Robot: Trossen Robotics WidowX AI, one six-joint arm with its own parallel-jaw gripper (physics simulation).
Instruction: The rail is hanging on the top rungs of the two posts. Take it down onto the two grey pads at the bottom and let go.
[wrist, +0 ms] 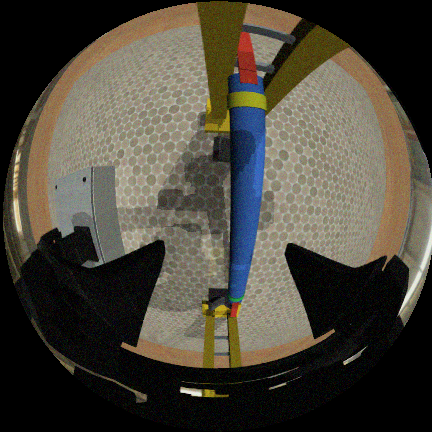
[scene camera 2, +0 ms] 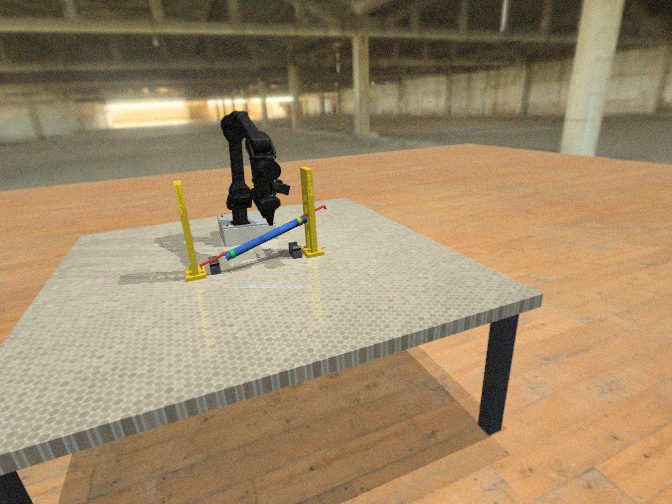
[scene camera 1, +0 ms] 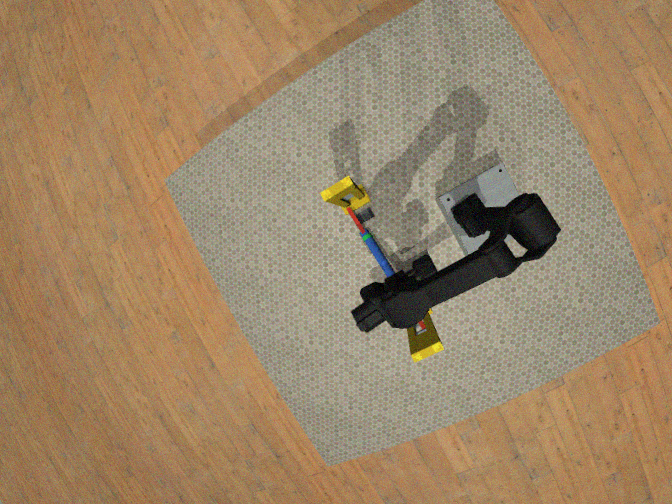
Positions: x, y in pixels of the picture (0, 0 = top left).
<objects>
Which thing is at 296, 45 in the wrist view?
A yellow post.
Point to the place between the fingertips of my gripper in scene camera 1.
399, 277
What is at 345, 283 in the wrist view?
My gripper.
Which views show my gripper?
The wrist view, scene camera 2 and scene camera 1: all of them.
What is my gripper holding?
Nothing.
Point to a yellow post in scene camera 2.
At 311, 249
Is my gripper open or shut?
Open.
</objects>
